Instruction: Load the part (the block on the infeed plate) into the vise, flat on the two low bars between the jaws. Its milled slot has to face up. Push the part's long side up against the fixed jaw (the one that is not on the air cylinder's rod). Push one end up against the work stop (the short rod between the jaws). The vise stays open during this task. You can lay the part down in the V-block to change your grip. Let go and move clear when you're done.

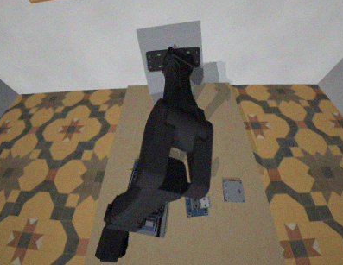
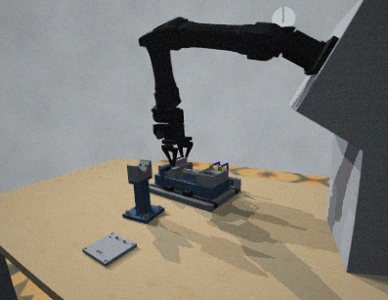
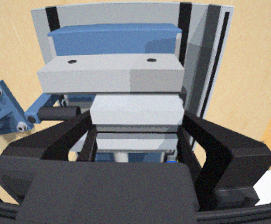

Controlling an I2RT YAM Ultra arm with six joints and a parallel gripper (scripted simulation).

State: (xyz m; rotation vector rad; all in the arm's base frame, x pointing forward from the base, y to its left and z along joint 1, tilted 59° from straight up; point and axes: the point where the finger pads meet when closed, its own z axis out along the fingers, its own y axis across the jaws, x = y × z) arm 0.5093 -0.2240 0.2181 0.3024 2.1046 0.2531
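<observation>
Right now the part is 1 cm above my hand. Round my hand: fixed jaw: 3 cm ahead, 1 cm to the left, 2 cm below; moving jaw: 3 cm behind, 3 cm to the left, 2 cm below; work stop: 1 cm ahead, 6 cm to the left, 1 cm below.
</observation>
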